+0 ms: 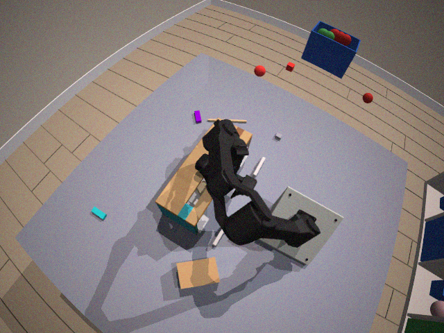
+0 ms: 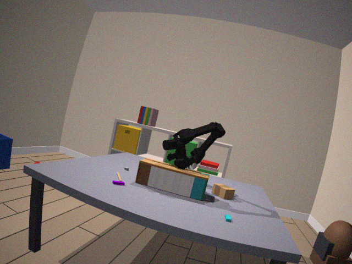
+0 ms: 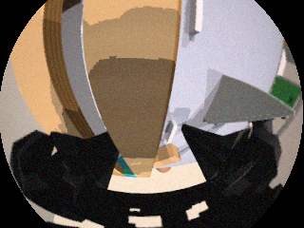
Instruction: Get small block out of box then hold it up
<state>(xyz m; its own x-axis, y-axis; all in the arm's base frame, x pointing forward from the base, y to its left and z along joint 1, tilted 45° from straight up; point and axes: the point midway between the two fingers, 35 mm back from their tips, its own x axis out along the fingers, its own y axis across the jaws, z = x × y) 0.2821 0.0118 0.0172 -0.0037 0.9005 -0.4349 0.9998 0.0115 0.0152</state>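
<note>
My gripper tip is now 6 cm short of the small tan block and 2 cm to the right of it. Also, from my gripper tip: long box: 4 cm ahead, 5 cm to the right, 2 cm below; then tan box: 7 cm behind, 26 cm to the left, 6 cm below; then wooden stick: 15 cm ahead, 33 cm to the right, 8 cm below.
</note>
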